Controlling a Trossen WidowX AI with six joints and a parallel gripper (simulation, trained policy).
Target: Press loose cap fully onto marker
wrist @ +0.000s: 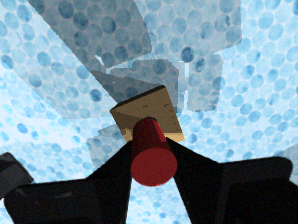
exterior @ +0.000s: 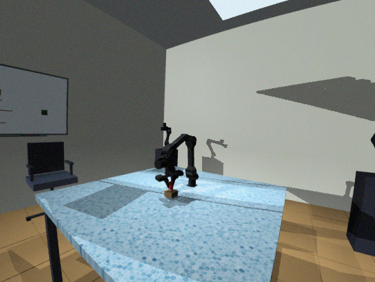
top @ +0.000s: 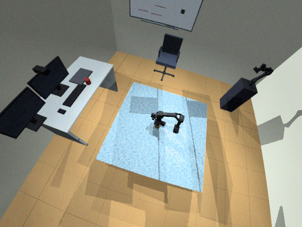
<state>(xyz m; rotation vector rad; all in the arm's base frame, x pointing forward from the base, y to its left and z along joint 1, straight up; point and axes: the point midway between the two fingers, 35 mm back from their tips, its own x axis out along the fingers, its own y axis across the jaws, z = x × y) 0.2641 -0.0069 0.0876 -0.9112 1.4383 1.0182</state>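
Now: the red cap 1 cm to the left of my gripper tip and 2 cm above it. From my gripper tip the other things lie so: red marker: 1 cm to the left, 2 cm above; then tan holder block: 1 cm to the left, 4 cm below.
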